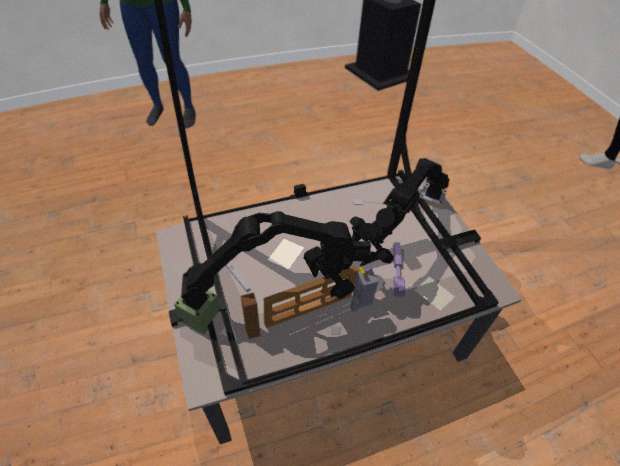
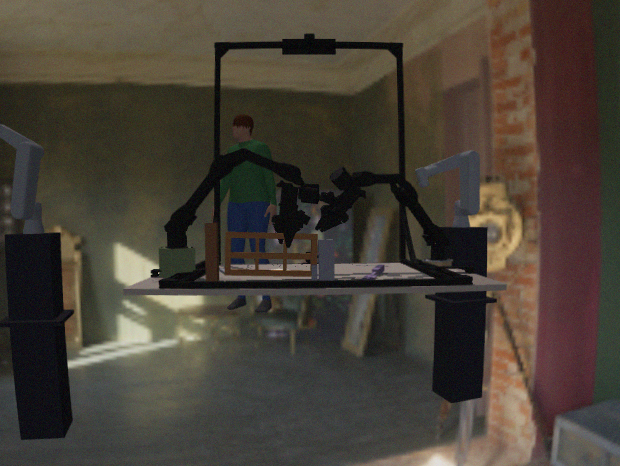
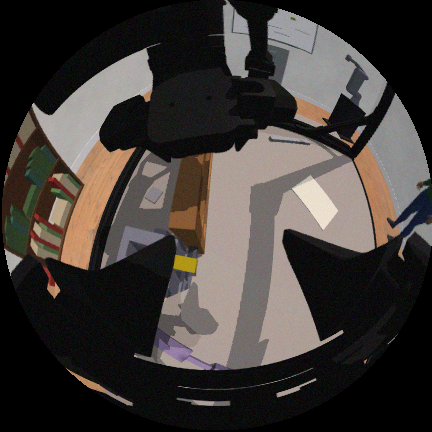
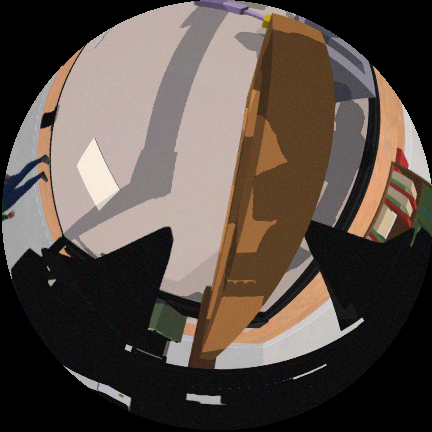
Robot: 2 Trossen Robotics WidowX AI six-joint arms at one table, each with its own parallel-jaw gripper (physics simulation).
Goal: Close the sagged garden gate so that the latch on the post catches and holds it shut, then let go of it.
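Frame: origin at the left arm's base, x ahead, y left, z up, level; centimetres.
Seen in the pictures: left gripper, between the fingertips: [image 2: 318, 230] [image 3: 230, 239]; right gripper, between the fingertips: [image 1: 323, 286] [image 2: 284, 245]; left arm's base, origin of its link: [image 1: 433, 193] [image 2: 437, 259]; right arm's base, origin of its link: [image 1: 195, 299] [image 2: 176, 247] [image 4: 155, 334].
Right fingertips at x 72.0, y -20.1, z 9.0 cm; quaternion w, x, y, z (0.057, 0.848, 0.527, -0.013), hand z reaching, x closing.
Pixels of each thing's middle, then the offset from my right fingertips to it. "spot": a spot on its surface instead.
- brown lattice gate, middle of its body: [image 4: 268, 230] [image 3: 185, 160] [image 1: 322, 301] [image 2: 280, 256] dx +3.2, dy +1.3, dz -3.5 cm
- brown post, a spot on its surface: [image 1: 250, 316] spot: dx +21.5, dy -14.5, dz +2.0 cm
- blue-grey latch post, a spot on its surface: [image 1: 365, 291] spot: dx -5.6, dy +12.7, dz -1.5 cm
- yellow piece, a spot on its surface: [image 3: 185, 263] [image 1: 361, 269] spot: dx -10.9, dy +8.6, dz +1.8 cm
- purple jointed object, middle of its body: [image 3: 204, 365] [image 2: 374, 273] [image 1: 398, 269] dx -26.8, dy +18.9, dz -10.7 cm
- grey bar, middle of its body: [image 3: 291, 139] [image 1: 236, 275] dx +3.0, dy -32.3, dz -11.3 cm
- small grey plate, middle of its body: [image 3: 153, 194] [image 1: 335, 330] dx +6.6, dy +8.4, dz -11.6 cm
The brown lattice gate [image 1: 268, 313] [image 2: 245, 255] [image 3: 187, 200] [image 4: 300, 100] stands upright between a brown post [image 1: 250, 316] [image 2: 212, 253] and a blue-grey latch post [image 1: 365, 291] [image 2: 326, 258] [image 4: 360, 75]. A yellow piece [image 1: 361, 271] [image 3: 185, 263] [image 4: 266, 21] sits at the gate's free end by the latch post; I cannot tell whether the latch has caught. My right gripper [image 2: 287, 242] [image 4: 240, 230] is open over the gate, its fingers appearing on either side of the top rail. My left gripper [image 2: 319, 228] [image 3: 230, 239] is open and empty above the table, behind the latch post.
A purple jointed object [image 1: 399, 286] [image 2: 375, 272] [image 3: 182, 352] lies right of the latch post. Cream sheets [image 1: 286, 253] lie behind the gate and at the right. A grey bar [image 1: 238, 278] and a small grey plate [image 1: 335, 330] lie on the table. Both arms are close together near the middle.
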